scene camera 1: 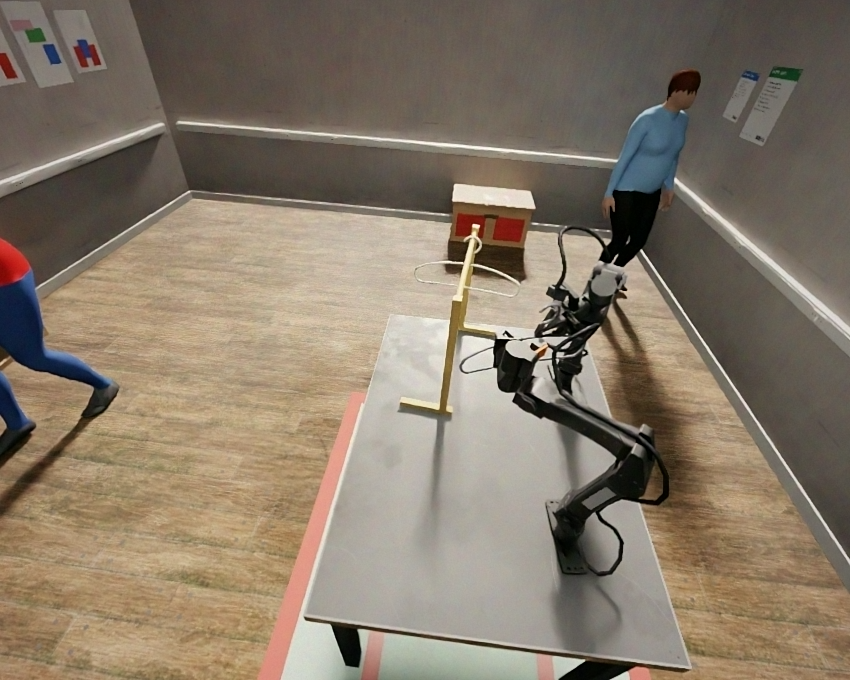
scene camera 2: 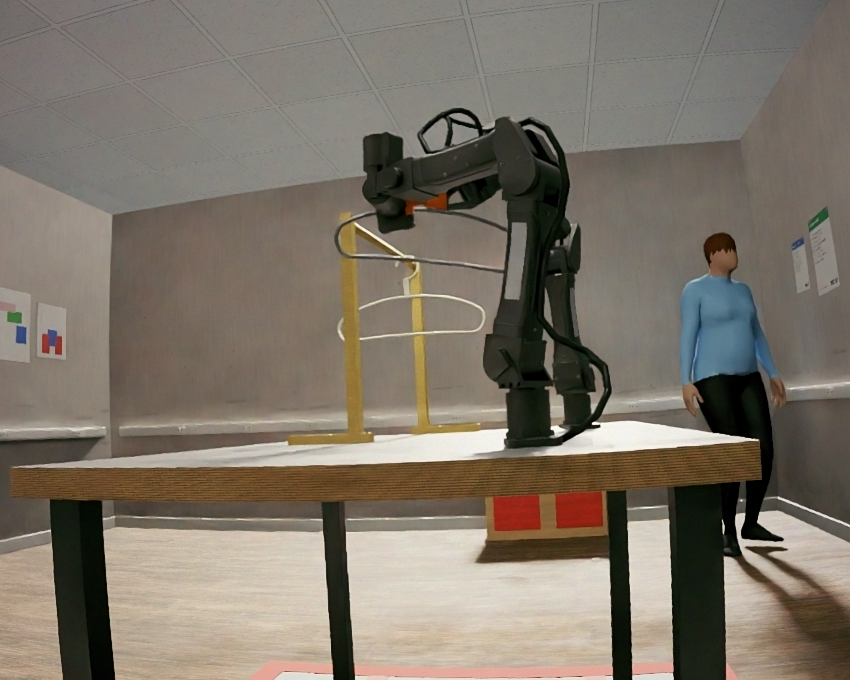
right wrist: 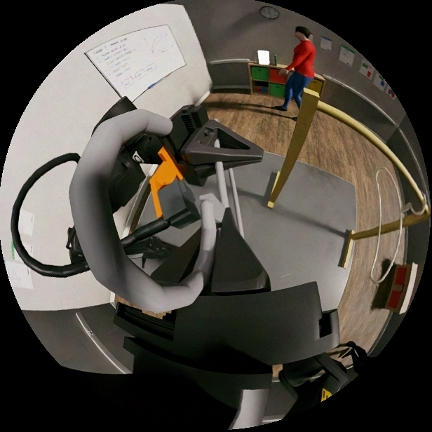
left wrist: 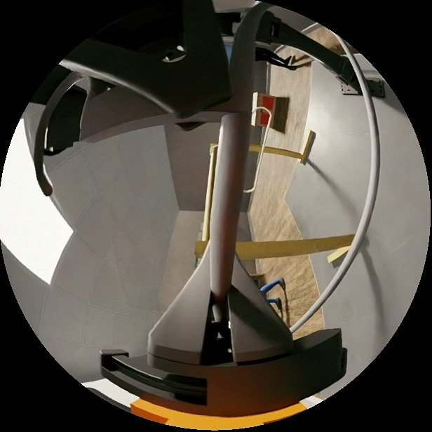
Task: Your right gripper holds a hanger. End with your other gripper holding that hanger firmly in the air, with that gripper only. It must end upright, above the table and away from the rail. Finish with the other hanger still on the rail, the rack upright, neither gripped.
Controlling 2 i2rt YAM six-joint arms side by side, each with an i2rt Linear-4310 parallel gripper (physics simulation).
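Places are measured from the left arm's base along level axes (x ahead, y left, z up), in metres.
Where they show: left gripper, between the fingertips: [scene camera 1: 505, 329] [scene camera 2: 403, 217]; right gripper, between the fingertips: [scene camera 1: 535, 335] [scene camera 2: 438, 207]; left arm's base, origin of its link: [scene camera 1: 564, 535] [scene camera 2: 530, 443]; right arm's base, origin of its link: [scene camera 1: 561, 382] [scene camera 2: 578, 428].
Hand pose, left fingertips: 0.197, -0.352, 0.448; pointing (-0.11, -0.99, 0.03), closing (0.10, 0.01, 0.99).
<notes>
Things, the pixels of their top centre, and the offset from my left fingertips, as dx, dy, dz.
- grey hanger, centre of its top: [scene camera 2: 439, 158] [scene camera 1: 547, 301] -0.080, +0.025, +0.112
- rack, centre of its top: [scene camera 2: 385, 240] [scene camera 1: 468, 256] +0.078, -0.317, +0.041
The grey hanger [scene camera 1: 461, 363] [scene camera 2: 425, 260] [left wrist: 227, 200] [right wrist: 90, 200] is in the air above the table, off the rail. My right gripper [right wrist: 223, 213] is shut on it just below its hook, which curls up in the right wrist view. My left gripper [left wrist: 220, 233] [right wrist: 262, 155] is shut on the grey hanger's upper bar, which runs down between its fingers. The white hanger [scene camera 1: 415, 270] [scene camera 2: 484, 316] [left wrist: 262, 155] [right wrist: 378, 215] hangs on the rail near the far post. The rack [scene camera 1: 448, 361] [scene camera 2: 350, 340] [left wrist: 280, 248] [right wrist: 295, 145] stands upright. The scene views hide both sets of fingertips.
The near rack post stands close beside the grey hanger's outer end in scene camera 2. The two arms and their cables are close together over the table [scene camera 1: 482, 553] [scene camera 2: 212, 483]. A wooden chest [scene camera 1: 492, 194] with red panels and a person [scene camera 1: 648, 152] [scene camera 2: 730, 319] in blue are beyond the table.
</notes>
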